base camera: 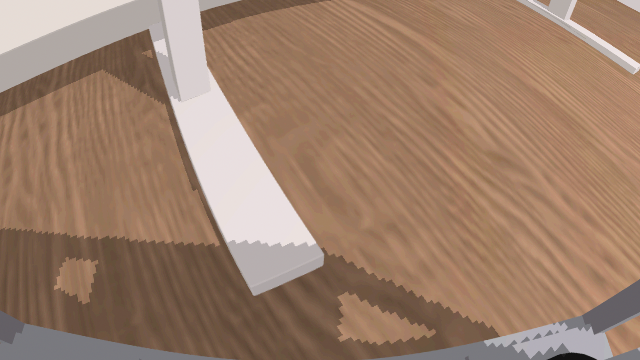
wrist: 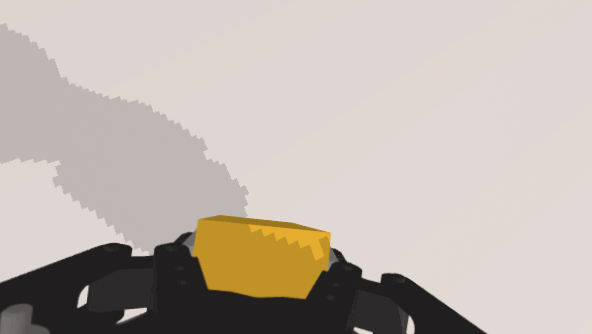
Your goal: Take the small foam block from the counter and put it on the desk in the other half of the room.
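The foam block is yellow and sits between the two black fingertips at the bottom middle of the wrist view. My gripper is shut on it. Behind the block a pale, smooth surface fills the wrist view, with the grey shadow of the arm and gripper reaching up to the block. How far the block is above that surface I cannot tell. In the base camera view the white desk shows at the top left, with its leg and long white foot on the floor. The gripper does not show in the base camera view.
The desk's white foot runs across the wooden floor and ends close in front of the base. Another white leg and foot stand at the top right. Dark shadow lies on the floor near the base.
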